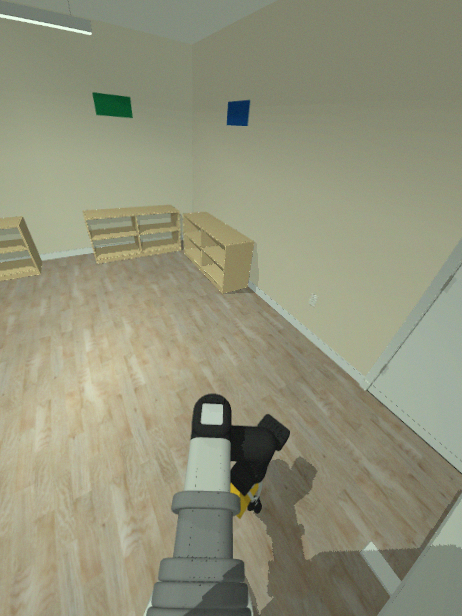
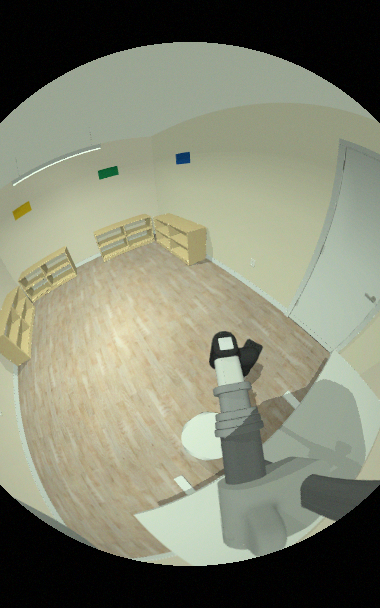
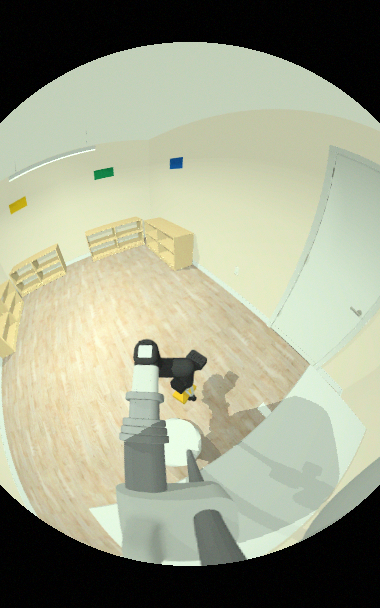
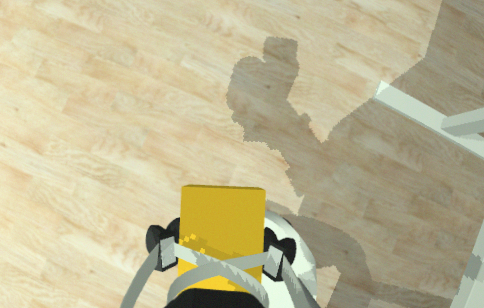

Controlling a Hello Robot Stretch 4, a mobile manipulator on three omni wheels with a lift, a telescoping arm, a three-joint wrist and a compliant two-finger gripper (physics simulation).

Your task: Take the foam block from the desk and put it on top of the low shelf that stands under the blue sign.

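Pixels of known places: gripper, between the fingertips: [image 1: 240, 493] [image 3: 183, 392] [image 4: 221, 239]; robot's base, origin of its link: [image 2: 206, 434] [image 3: 175, 441].
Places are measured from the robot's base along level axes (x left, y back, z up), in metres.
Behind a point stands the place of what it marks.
Note:
The yellow foam block [image 1: 241, 501] @[x -0.083, y -0.243, z 0.830 m] [image 3: 181, 396] @[x -0.075, y -0.243, z 0.830 m] [image 4: 222, 215] @[x -0.104, y -0.291, z 0.830 m] is between the two fingertips of my gripper [image 4: 221, 239] @[x -0.087, y -0.269, z 0.786 m], which is shut on it and holds it above the wood floor. The blue sign [image 1: 238, 113] @[x -0.056, y -3.109, z 1.723 m] [image 2: 183, 158] @[x -0.067, y -3.093, z 1.708 m] [image 3: 176, 163] @[x -0.065, y -3.095, z 1.707 m] hangs on the far right wall. The low shelf [image 1: 239, 265] @[x -0.197, y -2.504, z 0.315 m] [image 2: 196, 245] @[x -0.174, y -2.490, z 0.294 m] [image 3: 184, 249] @[x -0.200, y -2.507, z 0.314 m] under it is light wood, stands against that wall near the corner, and is far from my gripper. The desk [image 2: 170, 532] [image 3: 350, 425] @[x -1.109, y 0.215, z 0.693 m] shows white at the bottom and right, partly under my arm's shadow.
Another low shelf [image 1: 133, 212] [image 2: 104, 246] stands under a green sign [image 1: 113, 105] @[x 1.400, y -3.580, z 1.726 m] [image 2: 108, 172] @[x 1.390, y -3.586, z 1.709 m] beside the corner. More shelves stand to the left, near a yellow sign [image 2: 22, 210] @[x 2.974, y -2.616, z 1.704 m] [image 3: 18, 205] @[x 2.975, y -2.617, z 1.698 m]. A door [image 1: 430, 370] @[x -1.346, y -0.970, z 0.473 m] [image 2: 345, 250] @[x -1.354, y -0.957, z 1.109 m] is in the right wall.

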